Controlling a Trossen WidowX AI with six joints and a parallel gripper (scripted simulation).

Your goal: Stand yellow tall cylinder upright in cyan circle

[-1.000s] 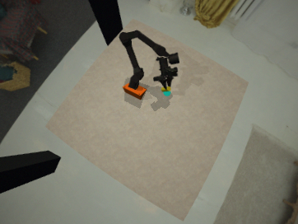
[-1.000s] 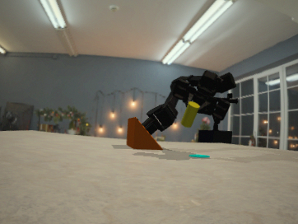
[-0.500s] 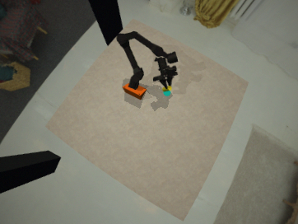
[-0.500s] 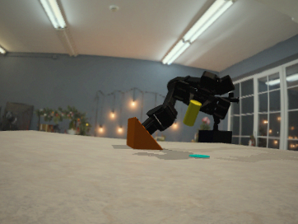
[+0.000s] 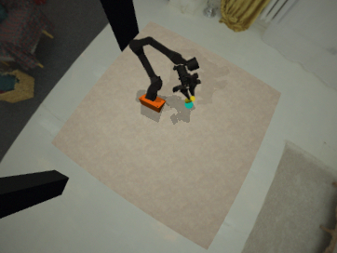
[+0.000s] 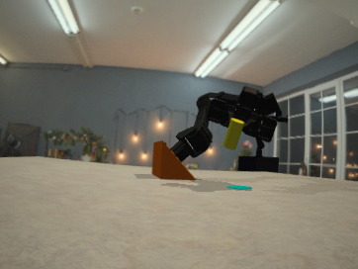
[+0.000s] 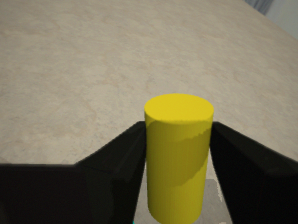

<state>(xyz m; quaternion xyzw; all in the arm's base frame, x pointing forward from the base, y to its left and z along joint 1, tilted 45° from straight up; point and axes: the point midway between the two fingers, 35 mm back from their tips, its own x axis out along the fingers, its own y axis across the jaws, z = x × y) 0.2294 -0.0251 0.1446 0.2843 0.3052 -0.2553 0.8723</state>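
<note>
Now: gripper tip 2 cm to the right of the cyan circle and 14 cm above it. From my gripper tip the other things lie so: yellow cylinder: 1 cm behind, 2 cm below.
</note>
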